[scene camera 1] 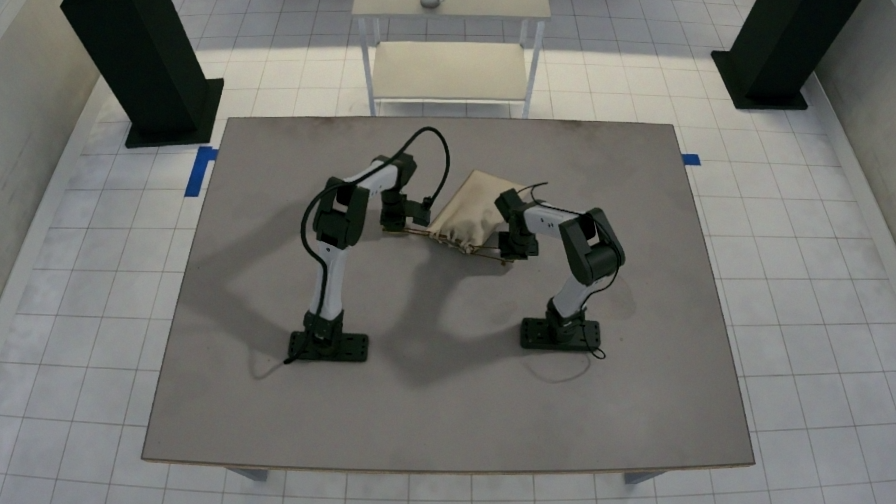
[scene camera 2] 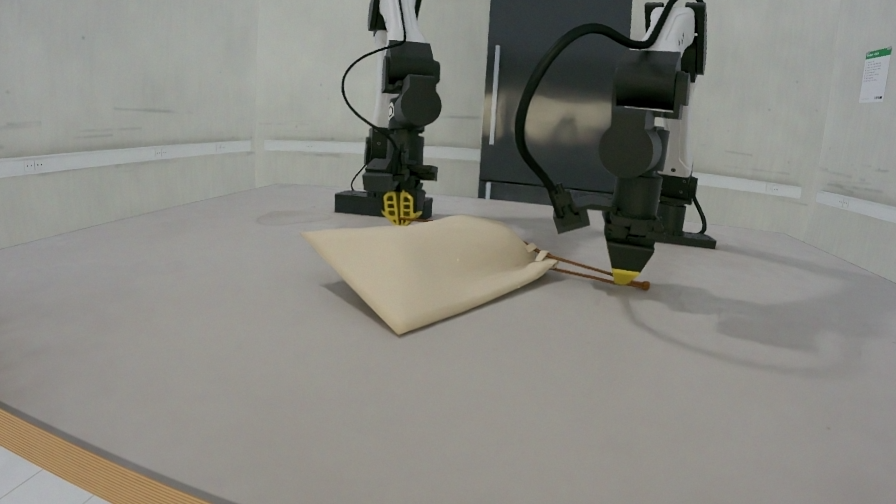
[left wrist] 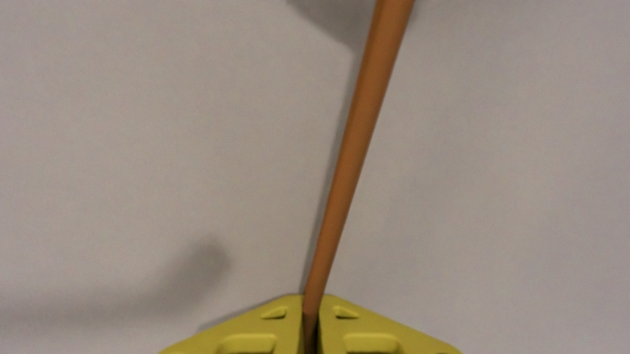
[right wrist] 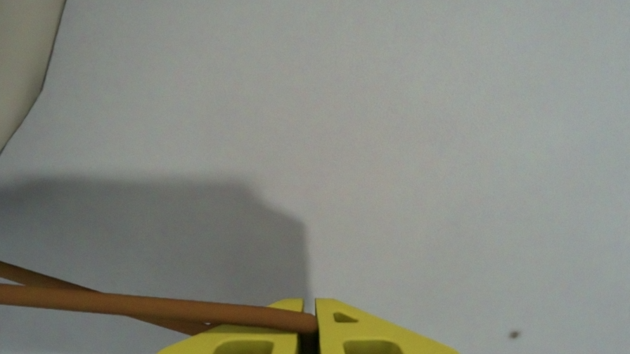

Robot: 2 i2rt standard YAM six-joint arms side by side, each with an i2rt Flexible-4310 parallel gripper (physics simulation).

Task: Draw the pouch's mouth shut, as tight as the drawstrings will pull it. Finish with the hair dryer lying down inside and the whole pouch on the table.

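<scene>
The cream pouch (scene camera 1: 479,203) (scene camera 2: 432,269) lies on the table, its mouth gathered in folds toward the robot in scene camera 1. Its edge shows in the right wrist view (right wrist: 22,60). Brown drawstrings (scene camera 1: 410,231) (scene camera 2: 582,264) (left wrist: 357,135) (right wrist: 150,307) run out from both sides of the mouth. My left gripper (scene camera 2: 625,280) (left wrist: 310,310) is shut on the drawstring at one side, low over the table; a knotted end sticks out past it. My right gripper (scene camera 2: 401,220) (right wrist: 309,314) is shut on the drawstring at the other side. The hair dryer does not show; the cloth hides the pouch's inside.
Both arms stand on the grey table (scene camera 1: 438,432) (scene camera 2: 501,407), with bases at left (scene camera 1: 328,346) and right (scene camera 1: 559,334) in scene camera 1. A cream shelf table (scene camera 1: 451,8) stands on the floor beyond the table's far edge. Black pillars stand at both sides.
</scene>
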